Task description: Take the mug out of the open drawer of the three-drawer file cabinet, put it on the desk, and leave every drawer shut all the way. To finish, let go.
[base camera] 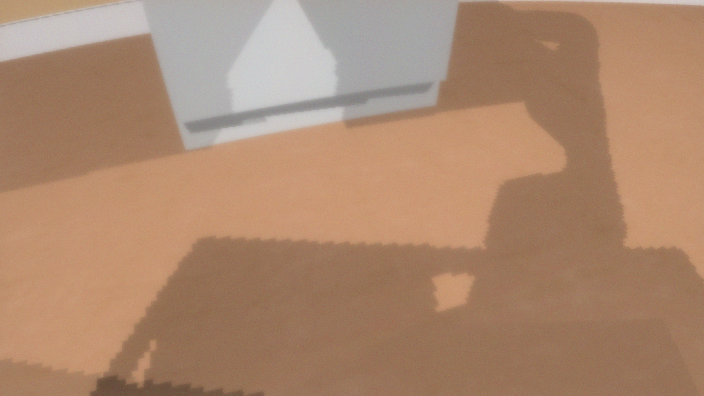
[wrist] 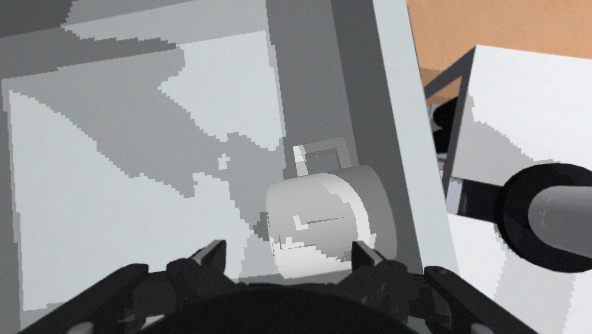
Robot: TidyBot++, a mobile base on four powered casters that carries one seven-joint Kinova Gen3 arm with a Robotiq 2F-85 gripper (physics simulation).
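Note:
A light grey-white mug (wrist: 325, 215) lies on its side in the open drawer, near the drawer's front wall (wrist: 400, 100), with its square handle toward the top of the wrist view. My gripper (wrist: 289, 254) is open and empty. Its right fingertip overlaps the mug's lower right part in the wrist view, and its left fingertip is over the drawer floor (wrist: 125, 225) to the left of the mug. How far the fingertips stand above the mug is hard to tell. The lower front of the file cabinet (base camera: 390, 55) shows at the top of the base camera view. The desk does not show for certain.
My mobile base (wrist: 540, 100), white-topped with a dark frame, stands just beyond the drawer front at the right of the wrist view. The arm's shadow falls over the drawer and the wooden floor (base camera: 300, 190). A white skirting board (base camera: 75, 40) runs behind the cabinet.

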